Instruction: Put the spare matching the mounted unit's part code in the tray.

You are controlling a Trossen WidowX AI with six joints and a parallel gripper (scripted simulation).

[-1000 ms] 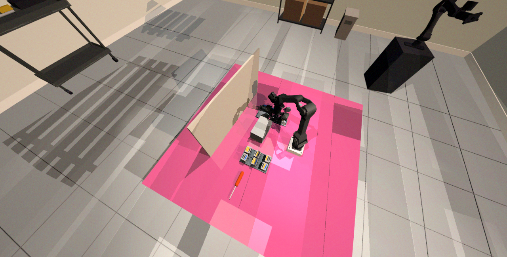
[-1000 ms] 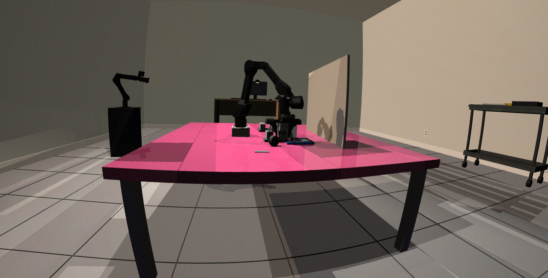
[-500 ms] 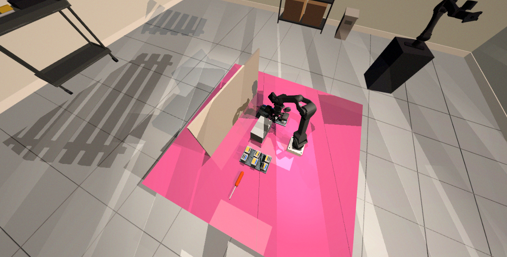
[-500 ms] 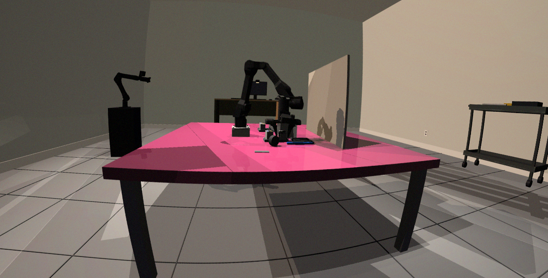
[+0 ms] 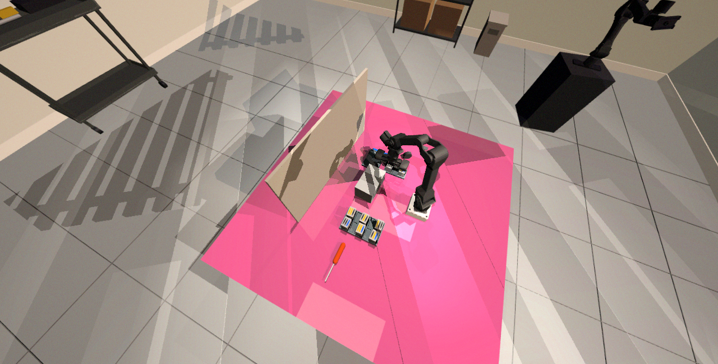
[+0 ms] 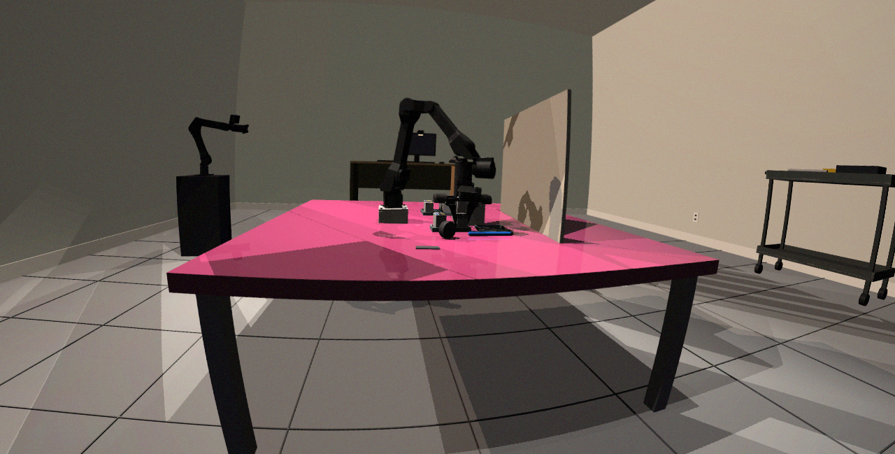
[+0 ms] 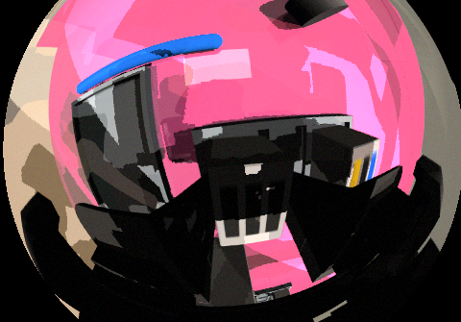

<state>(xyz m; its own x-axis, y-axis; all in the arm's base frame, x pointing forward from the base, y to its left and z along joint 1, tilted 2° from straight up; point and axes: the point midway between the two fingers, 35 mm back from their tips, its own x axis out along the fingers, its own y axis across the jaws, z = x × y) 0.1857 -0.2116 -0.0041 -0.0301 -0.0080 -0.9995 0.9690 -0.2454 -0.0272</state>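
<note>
My gripper tip is 100 mm short of the grey tray, 40 mm to the left of it and 10 mm above it. Round my gripper tip: black round object 90 mm behind, 110 mm to the right, 10 mm above; spare 20 mm above; grey box 90 mm ahead, 150 mm to the left, 30 mm above.
</note>
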